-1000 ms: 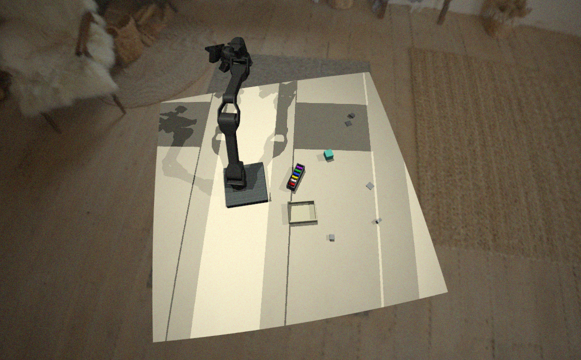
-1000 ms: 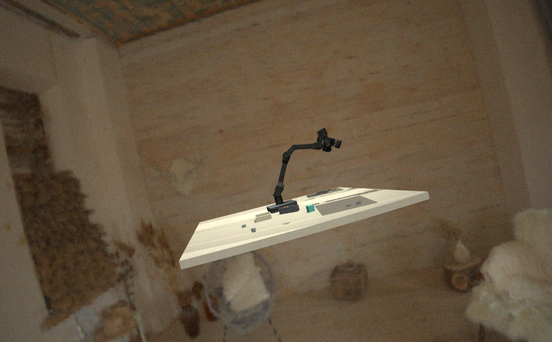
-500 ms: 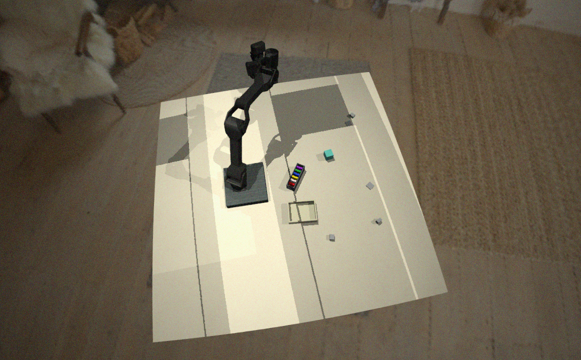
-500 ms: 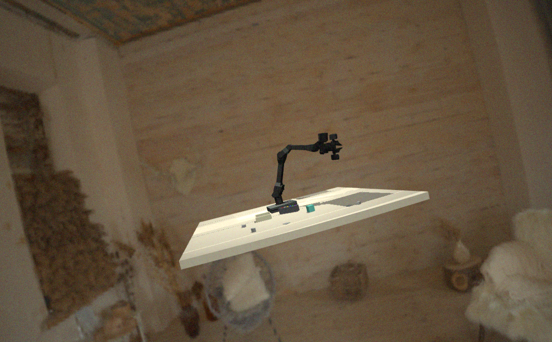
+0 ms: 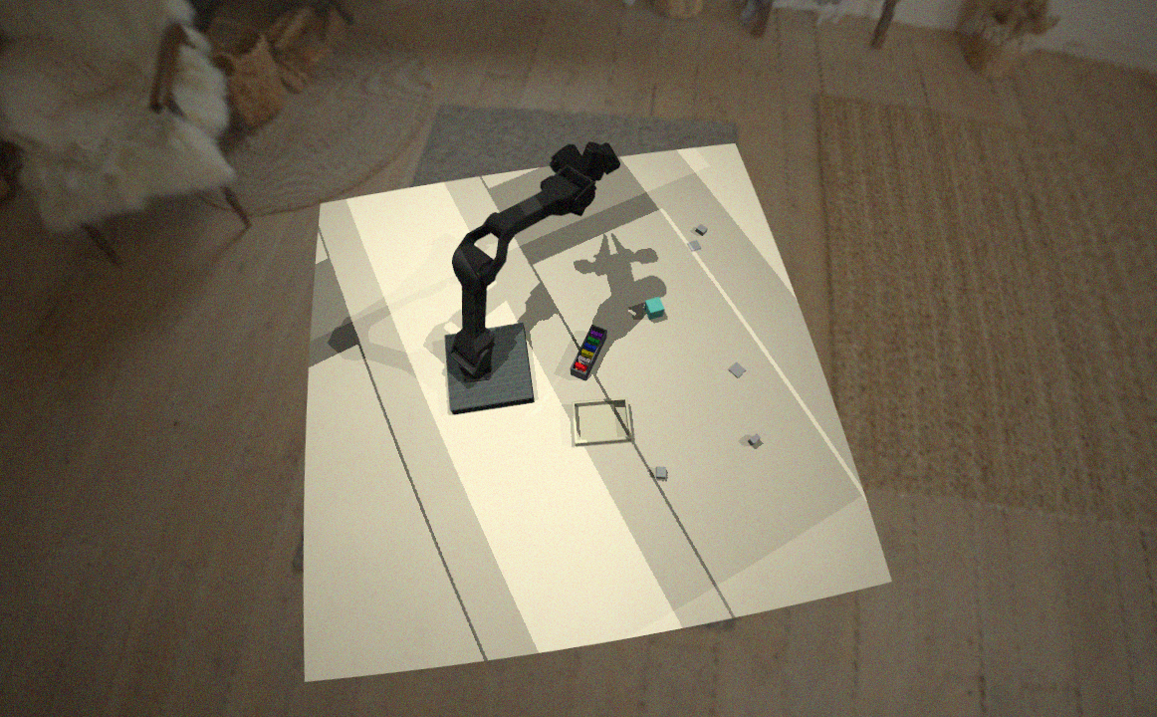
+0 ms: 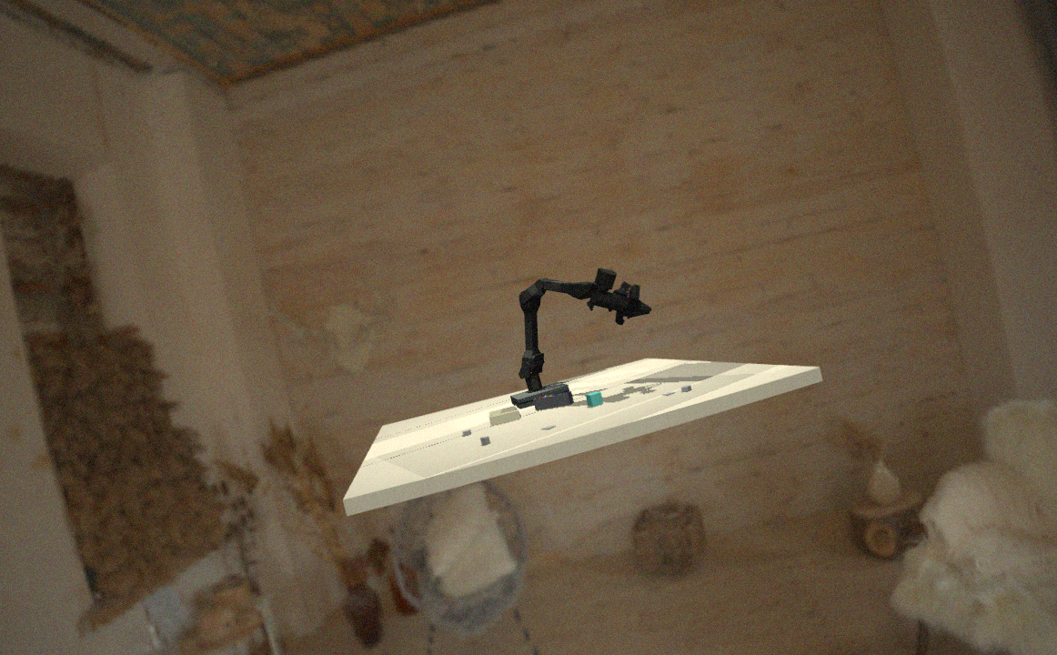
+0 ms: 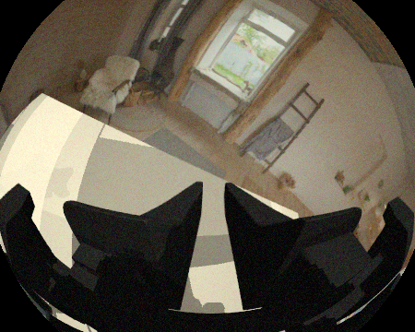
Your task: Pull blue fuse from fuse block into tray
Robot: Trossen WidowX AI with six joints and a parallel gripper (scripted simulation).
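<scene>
Right now my gripper tip is 20 mm past the blue fuse, 400 mm to the left of it and 220 mm above it. Round my gripper tip: cream tray: 20 mm behind, 590 mm to the right, 240 mm below.
</scene>
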